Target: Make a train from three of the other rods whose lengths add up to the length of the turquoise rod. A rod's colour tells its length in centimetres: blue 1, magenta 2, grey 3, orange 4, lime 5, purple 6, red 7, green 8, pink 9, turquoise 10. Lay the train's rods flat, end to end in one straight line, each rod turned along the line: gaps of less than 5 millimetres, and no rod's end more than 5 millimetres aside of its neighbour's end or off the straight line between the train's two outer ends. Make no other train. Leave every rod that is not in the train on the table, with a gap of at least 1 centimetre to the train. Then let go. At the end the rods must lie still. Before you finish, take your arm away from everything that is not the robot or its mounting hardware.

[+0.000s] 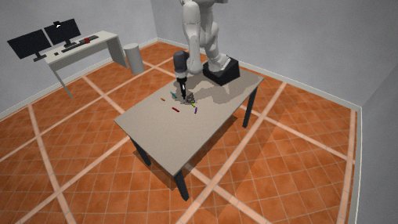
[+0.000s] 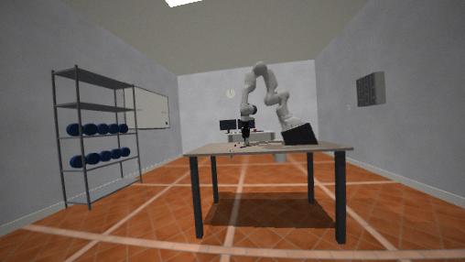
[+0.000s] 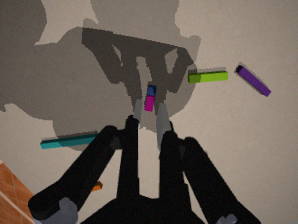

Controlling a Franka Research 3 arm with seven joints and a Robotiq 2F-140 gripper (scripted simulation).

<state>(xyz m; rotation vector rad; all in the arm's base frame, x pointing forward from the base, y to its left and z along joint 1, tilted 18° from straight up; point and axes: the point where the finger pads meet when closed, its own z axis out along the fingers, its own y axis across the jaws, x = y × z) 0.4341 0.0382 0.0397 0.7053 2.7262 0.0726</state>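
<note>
The magenta rod is 4 cm below my hand and 1 cm behind it. From my hand the other things lie so: small blue rod: 4 cm below, 2 cm behind, 1 cm to the left; then lime rod: 8 cm to the left, 4 cm below, 2 cm behind; then red rod: 11 cm ahead, 4 cm below, 3 cm to the left.
</note>
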